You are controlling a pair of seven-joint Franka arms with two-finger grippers.
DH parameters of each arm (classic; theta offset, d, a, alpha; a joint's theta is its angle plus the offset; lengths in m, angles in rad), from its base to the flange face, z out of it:
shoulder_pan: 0 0.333 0 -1.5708
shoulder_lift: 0 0 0 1.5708
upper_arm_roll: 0 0.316 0.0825 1.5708
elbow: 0 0 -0.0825 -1.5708
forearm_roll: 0 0.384 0 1.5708
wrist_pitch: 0 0 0.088 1.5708
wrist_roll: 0 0.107 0 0
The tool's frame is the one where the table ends.
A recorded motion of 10 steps. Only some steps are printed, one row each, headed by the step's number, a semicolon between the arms.
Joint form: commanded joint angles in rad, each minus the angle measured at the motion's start. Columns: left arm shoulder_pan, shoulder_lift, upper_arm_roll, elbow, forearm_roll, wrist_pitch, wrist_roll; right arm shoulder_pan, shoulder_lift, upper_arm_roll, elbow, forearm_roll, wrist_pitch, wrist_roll.
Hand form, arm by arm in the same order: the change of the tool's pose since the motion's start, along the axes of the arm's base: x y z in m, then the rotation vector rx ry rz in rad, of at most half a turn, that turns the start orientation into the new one. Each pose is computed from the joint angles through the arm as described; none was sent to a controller.
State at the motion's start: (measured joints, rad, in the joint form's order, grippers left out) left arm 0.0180 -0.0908 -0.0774 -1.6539 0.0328 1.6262 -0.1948; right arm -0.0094 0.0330 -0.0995 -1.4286 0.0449 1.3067 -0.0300
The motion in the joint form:
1: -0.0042 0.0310 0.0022 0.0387 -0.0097 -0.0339 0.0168; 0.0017 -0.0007 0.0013 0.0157 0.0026 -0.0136 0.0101
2: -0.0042 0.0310 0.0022 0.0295 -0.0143 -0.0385 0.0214; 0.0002 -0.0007 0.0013 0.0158 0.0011 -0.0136 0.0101
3: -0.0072 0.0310 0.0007 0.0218 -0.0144 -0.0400 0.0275; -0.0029 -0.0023 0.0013 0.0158 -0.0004 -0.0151 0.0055
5: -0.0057 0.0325 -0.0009 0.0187 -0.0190 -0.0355 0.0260; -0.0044 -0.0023 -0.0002 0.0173 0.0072 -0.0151 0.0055
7: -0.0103 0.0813 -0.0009 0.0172 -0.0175 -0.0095 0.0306; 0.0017 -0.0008 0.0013 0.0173 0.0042 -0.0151 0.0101
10: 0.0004 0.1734 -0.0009 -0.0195 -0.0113 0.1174 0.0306; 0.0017 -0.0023 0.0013 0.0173 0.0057 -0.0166 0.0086
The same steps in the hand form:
1: 0.0065 -0.0017 -0.0013 -0.0098 0.0273 -0.0180; -0.0018 0.0022 0.0064 0.0008 -0.0025 -0.0060
2: 0.0058 -0.0021 -0.0061 -0.0134 0.0414 -0.0224; -0.0019 0.0012 0.0064 -0.0007 -0.0024 -0.0077
3: 0.0053 -0.0045 -0.0099 -0.0126 0.0508 -0.0329; -0.0027 -0.0006 0.0071 -0.0013 -0.0026 -0.0064
5: 0.0061 -0.0051 -0.0118 -0.0173 0.0511 -0.0317; -0.0028 -0.0013 0.0078 0.0059 -0.0050 -0.0084
7: 0.0225 -0.0075 -0.0368 -0.0181 0.0755 -0.0412; -0.0020 0.0024 0.0070 0.0024 -0.0029 -0.0058
10: 0.0560 -0.0015 -0.0958 -0.0197 0.0771 -0.0333; -0.0026 0.0026 0.0077 0.0042 -0.0031 -0.0040

